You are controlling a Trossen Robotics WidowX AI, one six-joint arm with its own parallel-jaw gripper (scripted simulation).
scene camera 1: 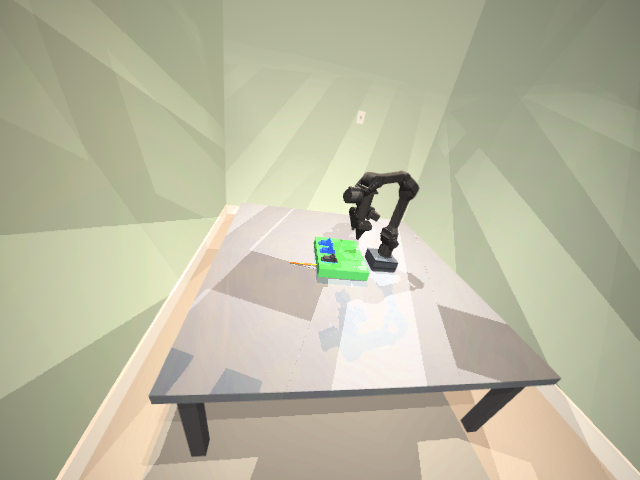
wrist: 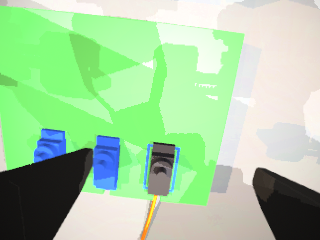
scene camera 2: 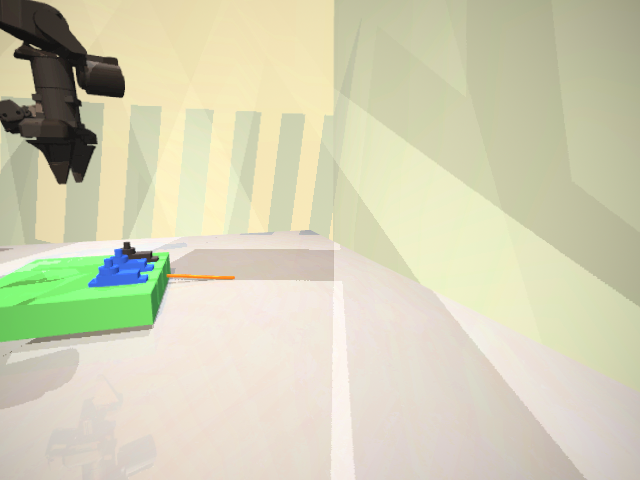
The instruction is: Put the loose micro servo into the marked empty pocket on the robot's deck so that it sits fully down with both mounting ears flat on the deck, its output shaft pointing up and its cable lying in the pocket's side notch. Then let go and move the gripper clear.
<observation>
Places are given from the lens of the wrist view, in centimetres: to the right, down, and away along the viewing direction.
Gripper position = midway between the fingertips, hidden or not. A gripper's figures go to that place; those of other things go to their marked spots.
gripper (wrist: pixel 174 166): 1, 2, 11
green deck (wrist: pixel 141 81): -2, -5, 25
</observation>
